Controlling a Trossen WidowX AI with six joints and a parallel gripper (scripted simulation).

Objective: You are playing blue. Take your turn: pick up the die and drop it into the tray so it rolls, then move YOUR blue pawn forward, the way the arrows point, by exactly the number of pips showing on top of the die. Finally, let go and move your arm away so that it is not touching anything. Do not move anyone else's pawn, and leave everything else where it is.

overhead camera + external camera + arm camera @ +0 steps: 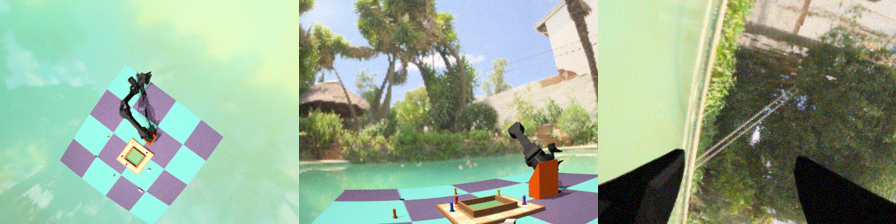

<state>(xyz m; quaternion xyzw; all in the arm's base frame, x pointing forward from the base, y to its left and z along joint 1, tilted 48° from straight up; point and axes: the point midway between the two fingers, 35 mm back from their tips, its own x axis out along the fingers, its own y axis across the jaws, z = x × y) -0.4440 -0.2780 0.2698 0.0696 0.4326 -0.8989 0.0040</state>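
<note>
My gripper tip is 77 cm short of the white die, 60 cm to the right of it and 9 cm above it. The rest, counted from my gripper tip: green-floored tray: 75 cm ahead, 40 cm to the left, 10 cm below; purple pawn: 63 cm ahead, 46 cm to the left, 8 cm below; yellow pawn: 64 cm ahead, 28 cm to the left, 8 cm below.
</note>
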